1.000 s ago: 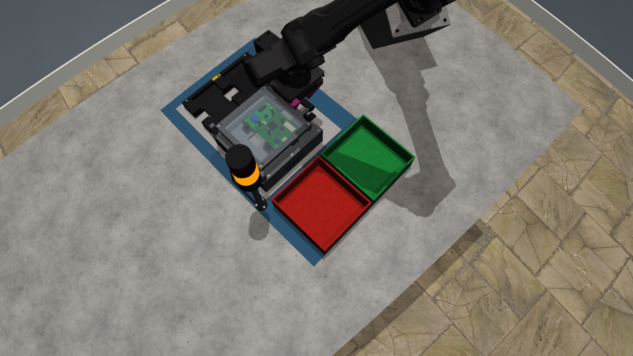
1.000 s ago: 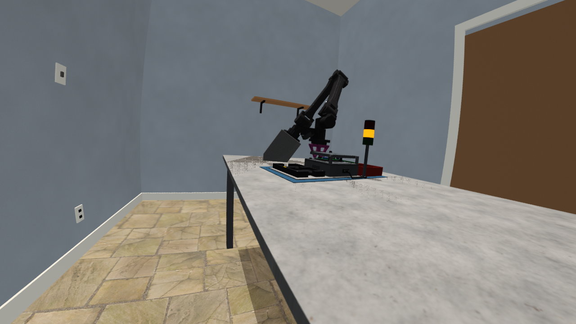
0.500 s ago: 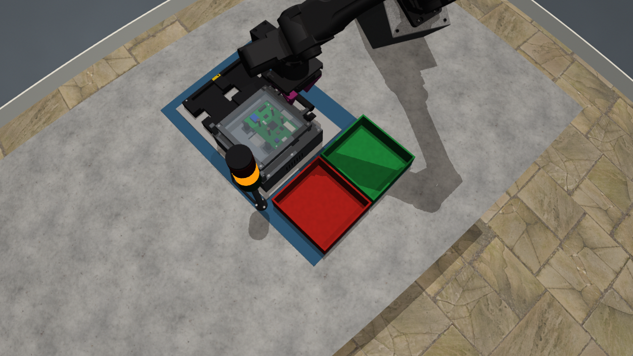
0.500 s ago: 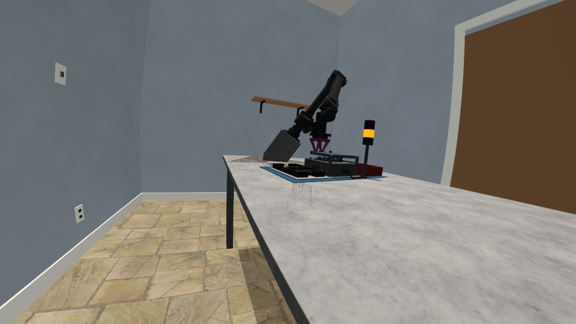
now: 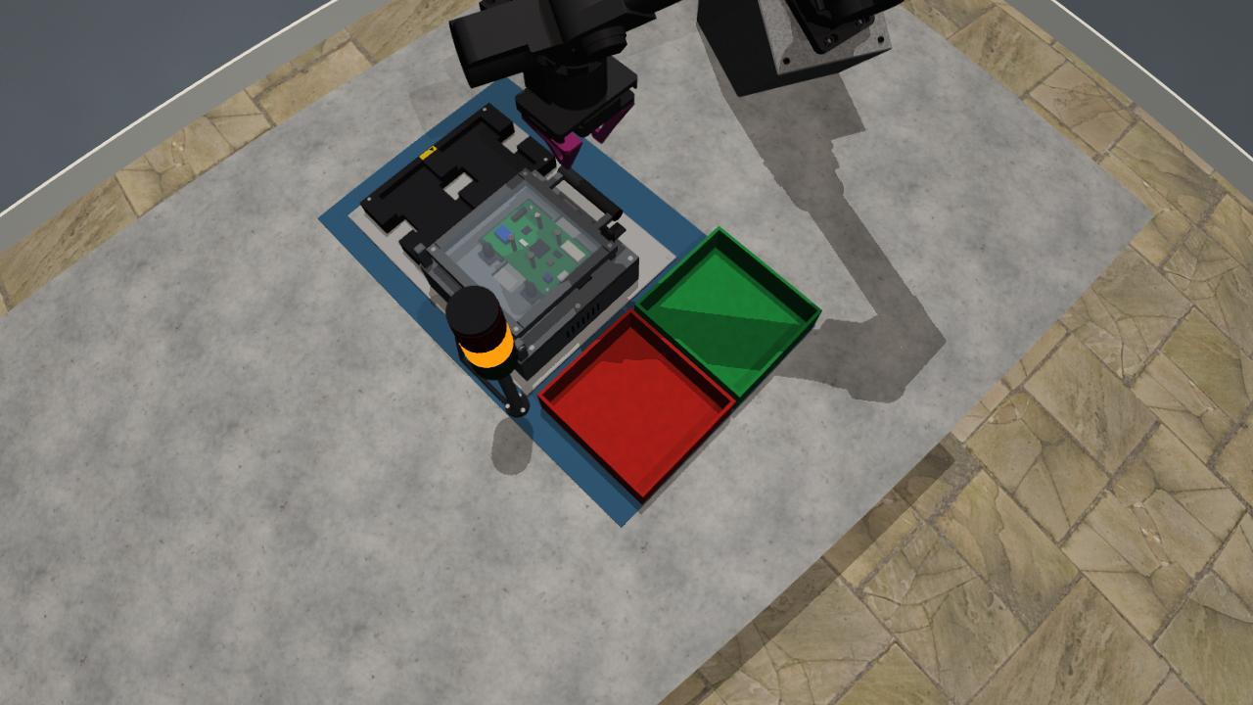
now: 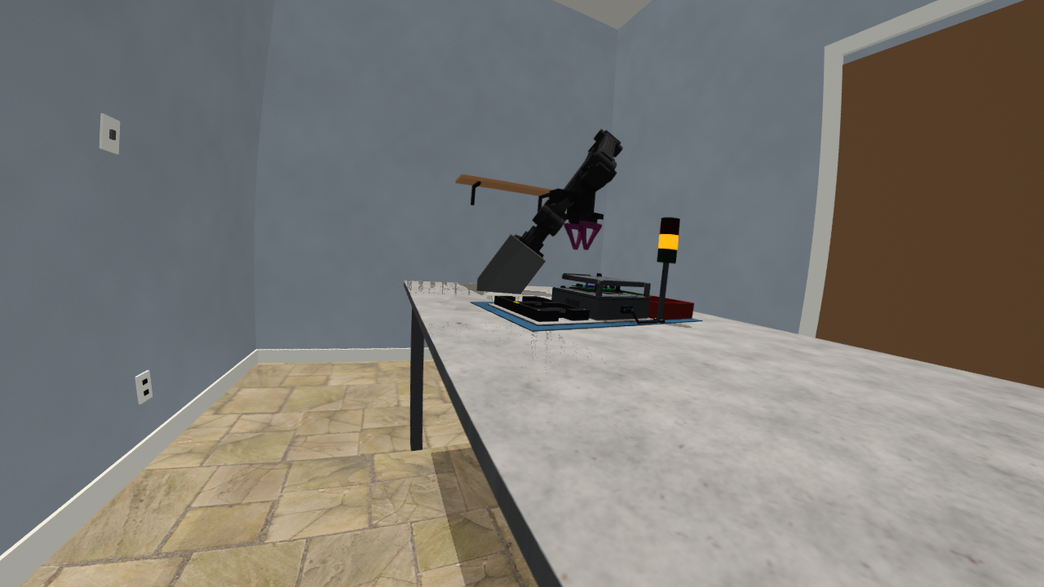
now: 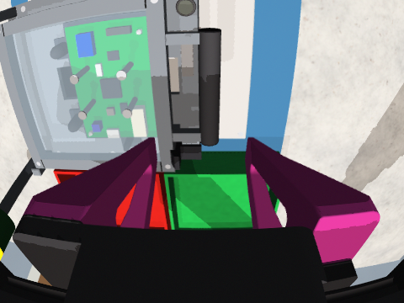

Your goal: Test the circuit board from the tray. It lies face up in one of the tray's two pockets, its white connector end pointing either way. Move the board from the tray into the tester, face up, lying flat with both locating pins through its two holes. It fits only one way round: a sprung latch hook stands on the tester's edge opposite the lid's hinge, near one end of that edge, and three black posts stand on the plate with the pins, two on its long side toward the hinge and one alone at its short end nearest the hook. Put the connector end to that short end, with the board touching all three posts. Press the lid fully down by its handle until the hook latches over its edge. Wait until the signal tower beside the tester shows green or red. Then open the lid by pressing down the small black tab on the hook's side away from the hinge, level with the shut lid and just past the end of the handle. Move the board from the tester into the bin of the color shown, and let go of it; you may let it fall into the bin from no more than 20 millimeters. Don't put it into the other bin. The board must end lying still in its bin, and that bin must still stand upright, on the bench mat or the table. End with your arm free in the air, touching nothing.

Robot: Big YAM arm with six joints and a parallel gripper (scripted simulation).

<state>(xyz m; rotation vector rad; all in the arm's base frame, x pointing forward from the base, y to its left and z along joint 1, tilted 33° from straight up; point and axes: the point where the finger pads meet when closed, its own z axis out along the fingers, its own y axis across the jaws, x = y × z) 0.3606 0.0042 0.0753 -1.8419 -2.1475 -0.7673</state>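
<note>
Now: the latch hook 60 mm to the left of my hand and 90 mm below it. Round my hand: clear lid: 80 mm ahead, 20 mm to the left, 90 mm below; tester plate: 80 mm ahead, 30 mm to the left, 110 mm below; green circuit board: 80 mm ahead, 20 mm to the left, 100 mm below.
</note>
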